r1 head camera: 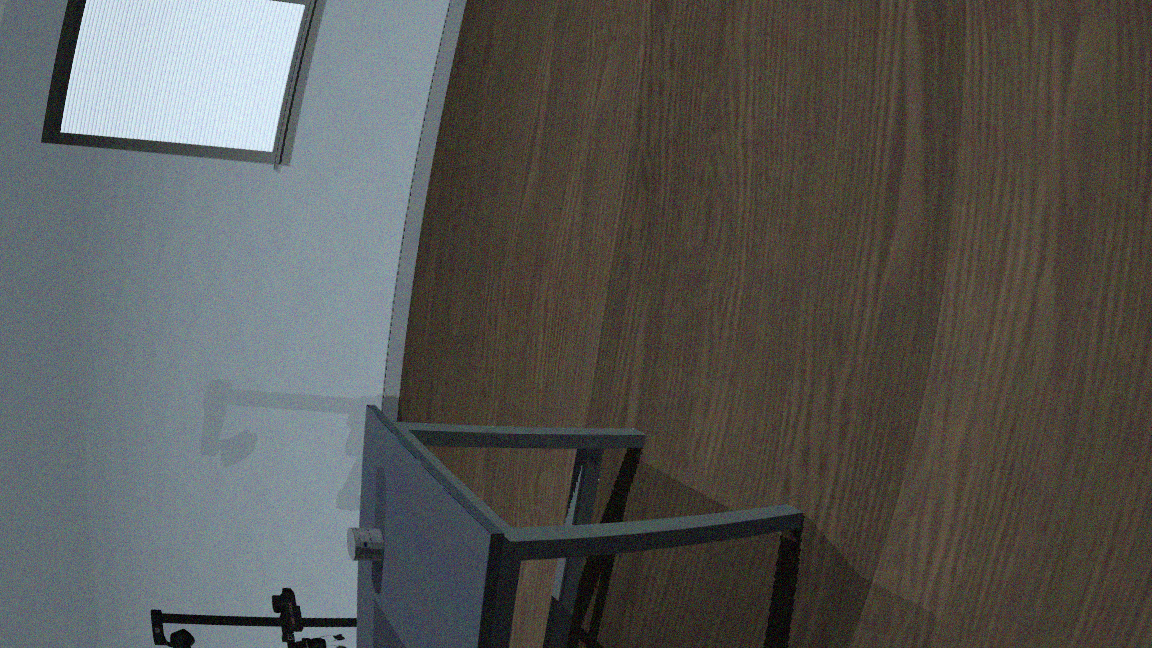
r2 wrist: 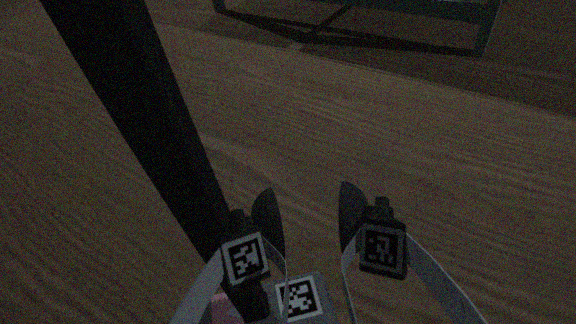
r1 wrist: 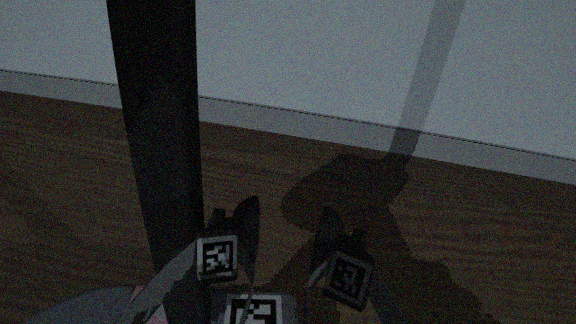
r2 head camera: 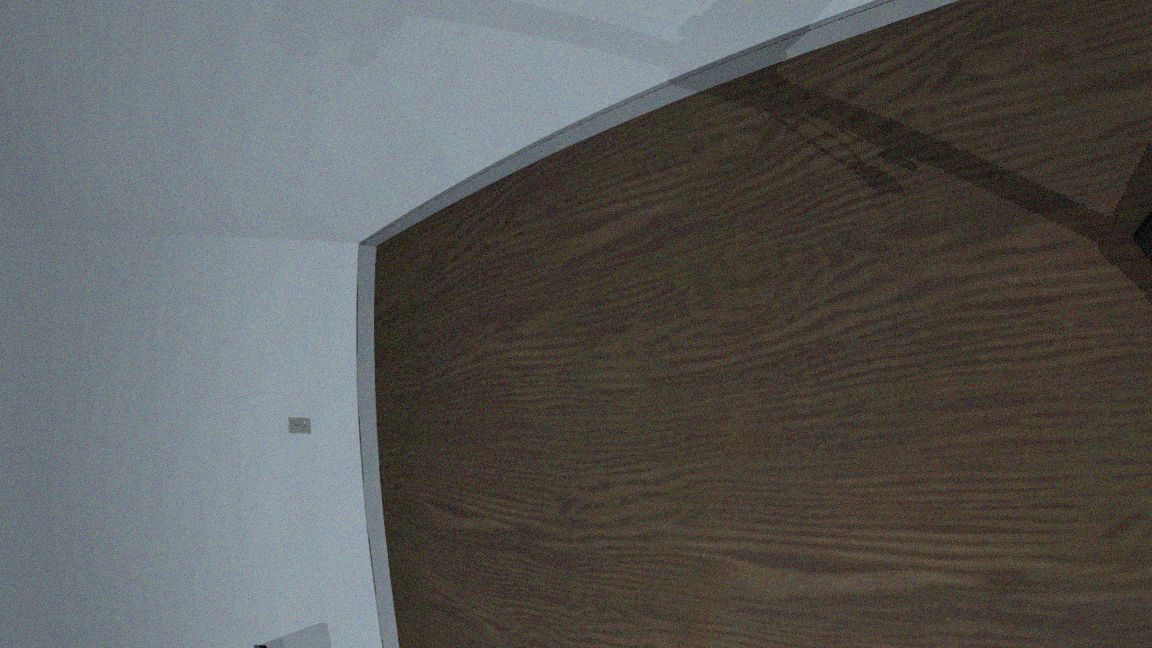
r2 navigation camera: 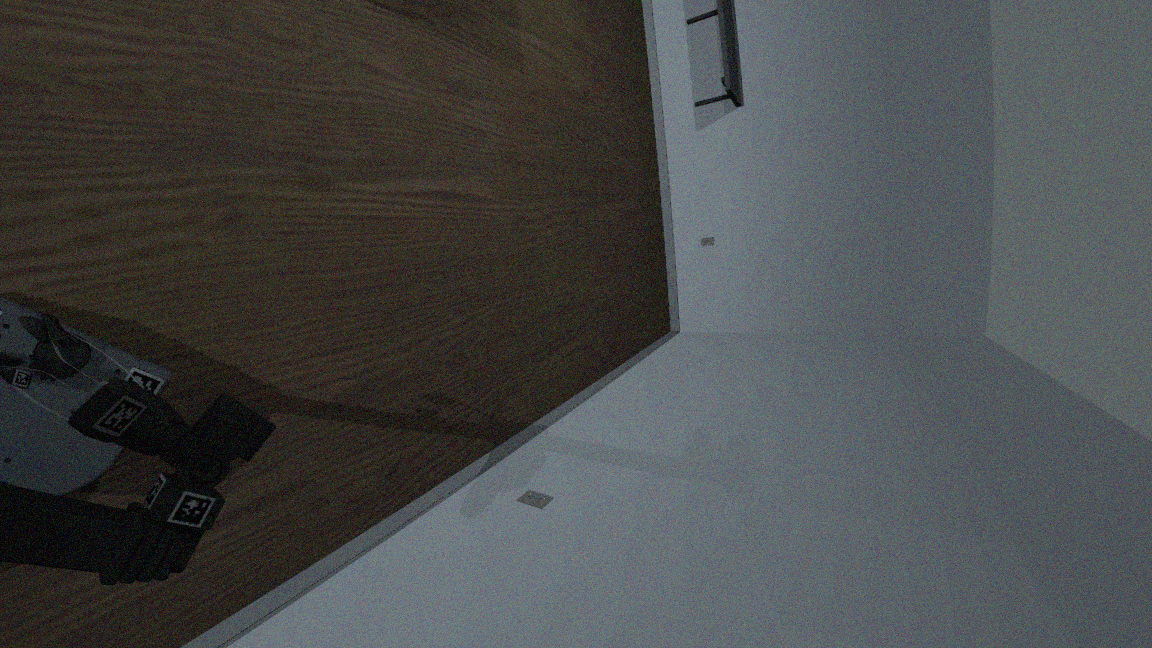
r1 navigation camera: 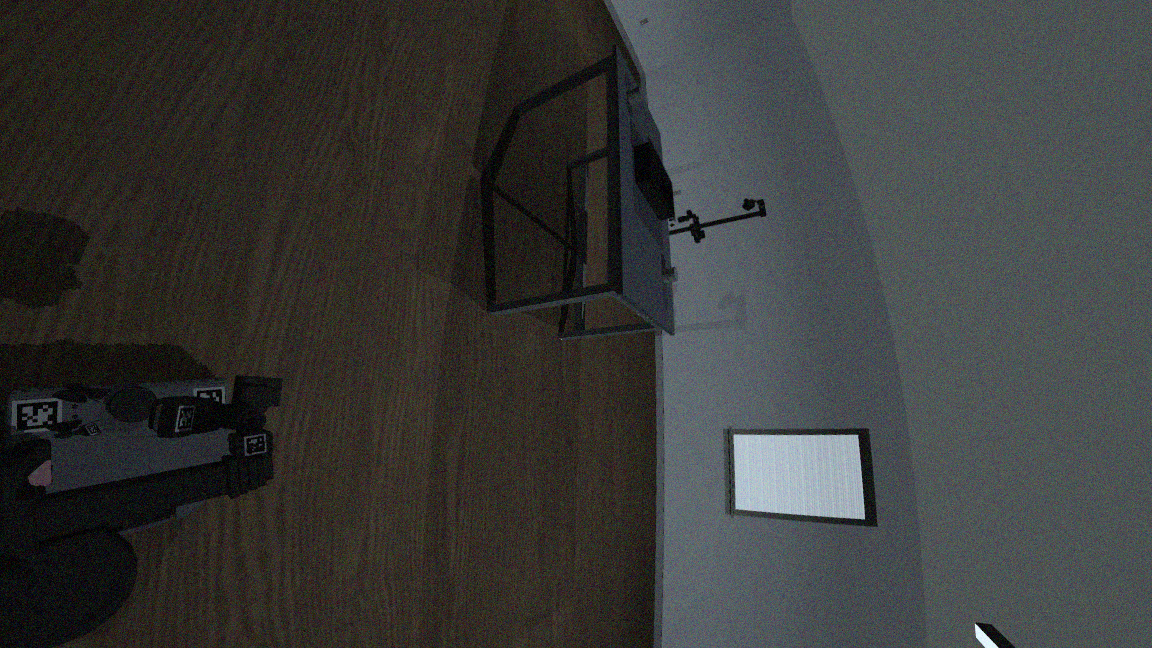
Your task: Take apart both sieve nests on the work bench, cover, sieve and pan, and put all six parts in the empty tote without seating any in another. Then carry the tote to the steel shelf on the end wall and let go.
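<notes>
The work bench (r1 head camera: 435,515) (r1 navigation camera: 642,270) stands near a wall; part of its frame (r2 wrist: 487,35) shows at the top of the r2 wrist view. A round metal piece (r1 head camera: 364,544) (r1 navigation camera: 668,274), which looks like a sieve nest, stands on the bench top. I cannot tell its separate parts. A dark box (r1 navigation camera: 653,180), seemingly the tote, sits farther along the bench. The steel shelf (r2 navigation camera: 731,52) is on the wall in the r2 navigation view. r1's gripper (r1 wrist: 287,227) is open and empty above floor near a wall. r2's gripper (r2 wrist: 311,220) is open and empty above floor, away from the bench.
A dark robot mast (r1 head camera: 225,619) (r1 navigation camera: 729,220) rises beyond the bench. A bright window (r1 head camera: 181,76) (r1 navigation camera: 797,475) is in the wall. r2's folded wrist (r2 navigation camera: 193,467) is near a wall with an outlet plate (r2 navigation camera: 534,499). A room corner shows in both r2 upper views.
</notes>
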